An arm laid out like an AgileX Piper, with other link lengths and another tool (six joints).
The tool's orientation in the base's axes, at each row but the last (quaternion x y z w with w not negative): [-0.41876 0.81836 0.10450 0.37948]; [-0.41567 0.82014 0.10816 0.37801]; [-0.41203 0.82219 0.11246 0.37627]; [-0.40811 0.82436 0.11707 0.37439]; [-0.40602 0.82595 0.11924 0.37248]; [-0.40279 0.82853 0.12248 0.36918]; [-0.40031 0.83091 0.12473 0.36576]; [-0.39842 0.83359 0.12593 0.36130]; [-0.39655 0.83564 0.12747 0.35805]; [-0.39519 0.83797 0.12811 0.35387]
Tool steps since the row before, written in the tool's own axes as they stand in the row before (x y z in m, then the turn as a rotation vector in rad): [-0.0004 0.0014 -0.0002 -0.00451 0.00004 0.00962]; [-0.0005 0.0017 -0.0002 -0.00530 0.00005 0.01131]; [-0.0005 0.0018 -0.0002 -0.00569 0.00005 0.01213]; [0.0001 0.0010 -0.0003 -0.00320 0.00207 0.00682]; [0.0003 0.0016 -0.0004 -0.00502 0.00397 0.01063]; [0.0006 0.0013 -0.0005 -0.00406 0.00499 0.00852]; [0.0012 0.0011 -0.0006 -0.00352 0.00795 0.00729]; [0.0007 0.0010 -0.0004 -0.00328 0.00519 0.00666]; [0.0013 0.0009 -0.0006 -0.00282 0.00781 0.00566]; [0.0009 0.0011 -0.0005 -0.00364 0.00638 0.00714]
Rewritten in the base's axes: [-0.0010 0.0010 0.0002 0.00673 0.00746 -0.00345]; [-0.0012 0.0013 0.0003 0.00791 0.00877 -0.00406]; [-0.0013 0.0013 0.0003 0.00849 0.00941 -0.00435]; [-0.0010 0.0004 0.0000 0.00322 0.00660 -0.00267]; [-0.0015 0.0007 -0.0001 0.00447 0.01078 -0.00422]; [-0.0015 0.0002 -0.0002 0.00223 0.00983 -0.00353]; [-0.0016 -0.0003 -0.0005 -0.00086 0.01082 -0.00330]; [-0.0013 0.0001 -0.0003 0.00081 0.00857 -0.00281]; [-0.0015 -0.0005 -0.0005 -0.00186 0.00952 -0.00261]; [-0.0015 0.0000 -0.0003 0.00030 0.00979 -0.00300]
